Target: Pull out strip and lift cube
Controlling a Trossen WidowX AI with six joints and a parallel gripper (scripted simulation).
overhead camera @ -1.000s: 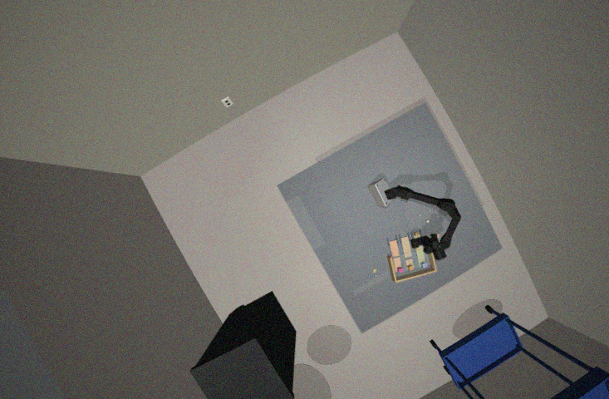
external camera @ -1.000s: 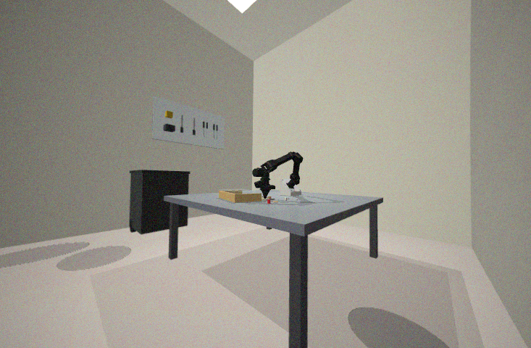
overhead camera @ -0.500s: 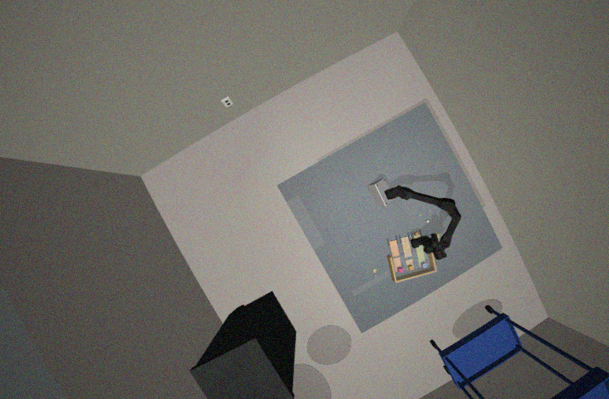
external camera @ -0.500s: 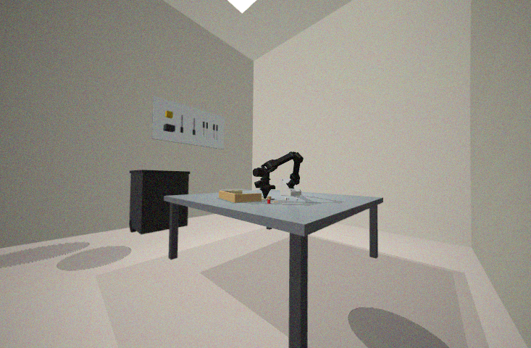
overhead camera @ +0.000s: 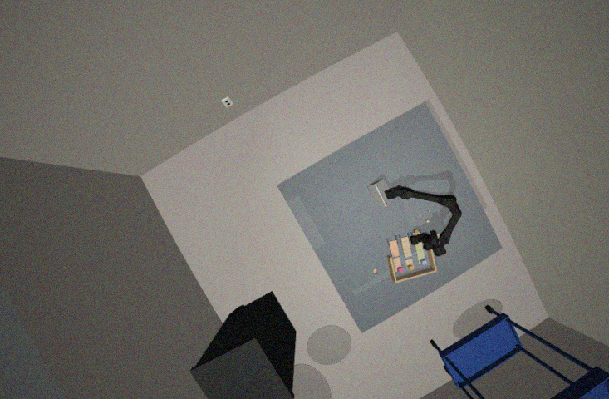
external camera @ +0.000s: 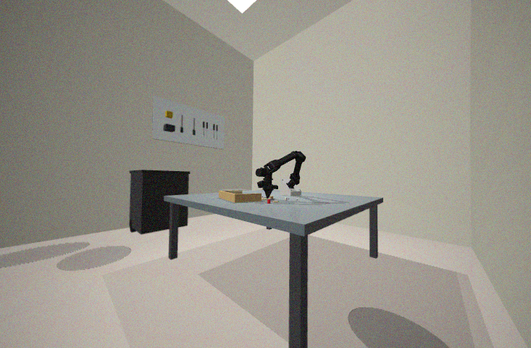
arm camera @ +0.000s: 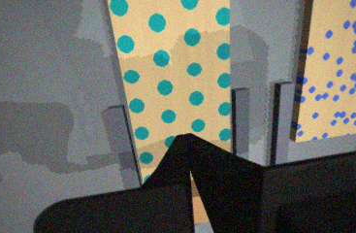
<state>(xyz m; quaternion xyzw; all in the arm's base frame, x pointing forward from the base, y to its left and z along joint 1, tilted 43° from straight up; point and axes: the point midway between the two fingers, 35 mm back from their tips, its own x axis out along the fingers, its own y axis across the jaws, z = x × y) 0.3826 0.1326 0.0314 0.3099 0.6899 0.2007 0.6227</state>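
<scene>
My gripper tip is 90 mm short of the strip and 20 mm to the left of it. The rest, counted from my gripper tip: small red object 170 mm to the left, 140 mm ahead, 10 mm above.
</scene>
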